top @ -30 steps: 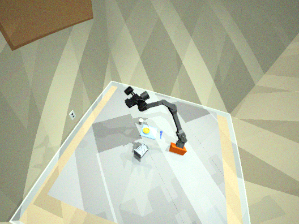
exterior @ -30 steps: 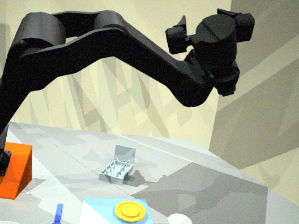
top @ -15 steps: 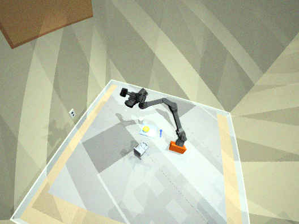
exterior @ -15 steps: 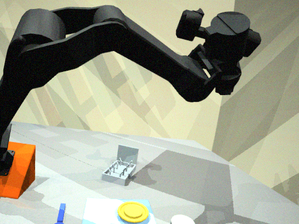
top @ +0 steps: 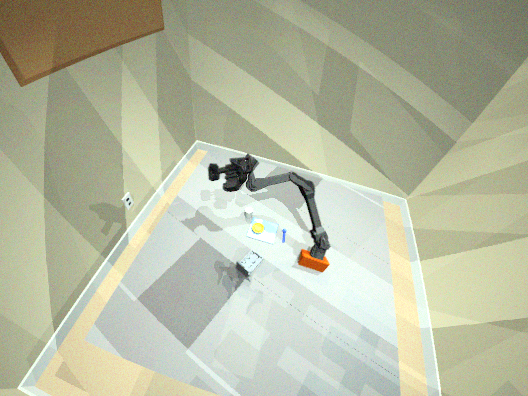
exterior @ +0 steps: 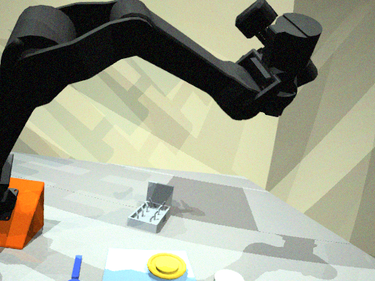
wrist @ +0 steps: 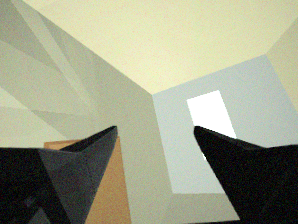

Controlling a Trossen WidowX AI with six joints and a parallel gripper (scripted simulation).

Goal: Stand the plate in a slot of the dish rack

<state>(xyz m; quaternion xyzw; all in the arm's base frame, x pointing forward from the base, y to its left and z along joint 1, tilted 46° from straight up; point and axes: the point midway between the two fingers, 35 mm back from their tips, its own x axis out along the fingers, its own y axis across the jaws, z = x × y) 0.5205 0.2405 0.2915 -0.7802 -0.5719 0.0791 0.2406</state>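
My gripper tip is now 470 mm above the yellow plate, 180 mm past it and 80 mm to the left of it. The rest, counted from my gripper tip: white cup 460 mm below, 150 mm to the right, 110 mm behind; then grey dish rack 460 mm below, 190 mm behind, 130 mm to the left; then light blue mat 490 mm below, 210 mm behind, 80 mm to the right.
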